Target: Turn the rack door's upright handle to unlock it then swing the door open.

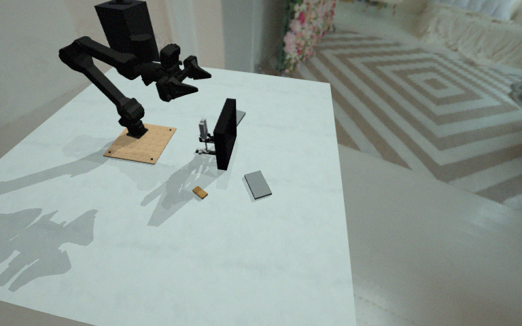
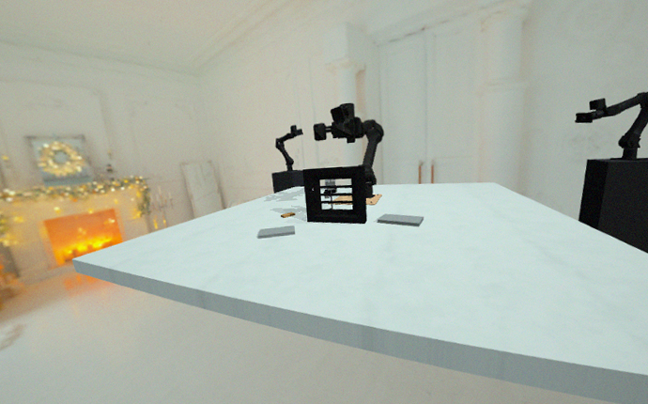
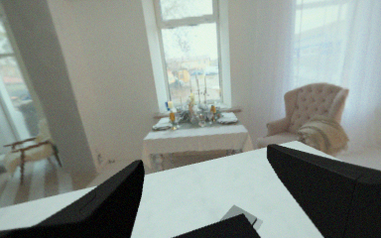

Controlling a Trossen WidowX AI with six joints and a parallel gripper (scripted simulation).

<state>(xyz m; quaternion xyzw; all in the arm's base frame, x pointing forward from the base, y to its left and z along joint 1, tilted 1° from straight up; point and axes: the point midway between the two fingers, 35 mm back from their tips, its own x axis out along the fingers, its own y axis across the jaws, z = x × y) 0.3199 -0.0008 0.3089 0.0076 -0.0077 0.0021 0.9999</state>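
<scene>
Now: gripper tip 3 cm past the grey upright handle, 1 cm to the left of it and 21 cm above it. The rest, counted from my gripper tip: grey slab: 21 cm ahead, 7 cm to the right, 31 cm below; then small brown block: 3 cm ahead, 18 cm to the right, 31 cm below.
</scene>
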